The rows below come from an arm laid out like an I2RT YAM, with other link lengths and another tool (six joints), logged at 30 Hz.
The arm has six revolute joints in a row. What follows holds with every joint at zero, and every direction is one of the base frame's.
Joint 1 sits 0.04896 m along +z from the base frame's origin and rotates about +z.
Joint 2 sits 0.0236 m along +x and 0.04 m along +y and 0.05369 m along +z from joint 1 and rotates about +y.
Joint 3 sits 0.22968 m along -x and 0.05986 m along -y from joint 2 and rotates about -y.
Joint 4 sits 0.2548 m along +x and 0.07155 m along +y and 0.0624 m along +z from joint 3 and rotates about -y.
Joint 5 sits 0.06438 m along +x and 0.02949 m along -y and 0.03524 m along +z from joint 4 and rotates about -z.
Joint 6 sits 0.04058 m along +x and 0.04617 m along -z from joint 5 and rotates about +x.
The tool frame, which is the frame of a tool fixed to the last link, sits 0.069 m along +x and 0.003 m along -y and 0.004 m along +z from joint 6; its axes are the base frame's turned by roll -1.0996, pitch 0.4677 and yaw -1.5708 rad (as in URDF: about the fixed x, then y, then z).
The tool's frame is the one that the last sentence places.
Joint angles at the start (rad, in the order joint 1, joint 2, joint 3, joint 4, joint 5, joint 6):
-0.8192 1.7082 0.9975 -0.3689 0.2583 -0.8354
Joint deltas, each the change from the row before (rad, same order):
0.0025 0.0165 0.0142 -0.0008 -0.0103 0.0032
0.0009 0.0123 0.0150 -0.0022 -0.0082 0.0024
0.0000 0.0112 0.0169 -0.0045 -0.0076 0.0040
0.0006 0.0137 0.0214 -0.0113 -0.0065 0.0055
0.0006 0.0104 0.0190 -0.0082 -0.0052 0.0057
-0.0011 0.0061 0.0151 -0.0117 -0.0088 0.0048
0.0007 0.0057 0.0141 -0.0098 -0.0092 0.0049
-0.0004 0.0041 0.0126 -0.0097 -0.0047 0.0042
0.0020 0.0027 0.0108 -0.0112 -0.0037 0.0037
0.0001 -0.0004 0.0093 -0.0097 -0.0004 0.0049
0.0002 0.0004 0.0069 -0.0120 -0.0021 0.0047
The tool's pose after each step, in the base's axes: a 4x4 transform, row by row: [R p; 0 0 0 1], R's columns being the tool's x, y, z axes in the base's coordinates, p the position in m. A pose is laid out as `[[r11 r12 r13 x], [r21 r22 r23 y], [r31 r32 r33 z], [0 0 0 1]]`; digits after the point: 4 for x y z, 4 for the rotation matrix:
[[-0.5182 -0.6928 0.5015 0.2486], [-0.7712 0.1251 -0.6242 -0.2702], [0.3697 -0.7102 -0.5991 0.0564], [0 0 0 1]]
[[-0.5187 -0.6883 0.5072 0.2517], [-0.7744 0.1267 -0.6199 -0.2718], [0.3624 -0.7143 -0.5987 0.0565], [0 0 0 1]]
[[-0.5213 -0.6828 0.5119 0.2547], [-0.7760 0.1297 -0.6173 -0.2738], [0.3551 -0.7190 -0.5975 0.0573], [0 0 0 1]]
[[-0.5237 -0.6795 0.5139 0.2577], [-0.7780 0.1357 -0.6134 -0.2757], [0.3471 -0.7210 -0.5997 0.0581], [0 0 0 1]]
[[-0.5273 -0.6746 0.5165 0.2607], [-0.7783 0.1397 -0.6121 -0.2777], [0.3408 -0.7248 -0.5987 0.0596], [0 0 0 1]]
[[-0.5303 -0.6700 0.5195 0.2624], [-0.7804 0.1463 -0.6079 -0.2789], [0.3313 -0.7278 -0.6005 0.0611], [0 0 0 1]]
[[-0.5321 -0.6648 0.5243 0.2648], [-0.7832 0.1512 -0.6031 -0.2795], [0.3216 -0.7315 -0.6012 0.0626], [0 0 0 1]]
[[-0.5349 -0.6615 0.5257 0.2662], [-0.7836 0.1557 -0.6014 -0.2806], [0.3159 -0.7336 -0.6016 0.0642], [0 0 0 1]]
[[-0.5351 -0.6601 0.5272 0.2677], [-0.7855 0.1592 -0.5980 -0.2805], [0.3109 -0.7341 -0.6037 0.0657], [0 0 0 1]]
[[-0.5390 -0.6576 0.5263 0.2684], [-0.7837 0.1626 -0.5995 -0.2811], [0.3087 -0.7356 -0.6030 0.0681], [0 0 0 1]]
[[-0.5413 -0.6573 0.5244 0.2685], [-0.7840 0.1690 -0.5974 -0.2809], [0.3040 -0.7344 -0.6068 0.0692], [0 0 0 1]]

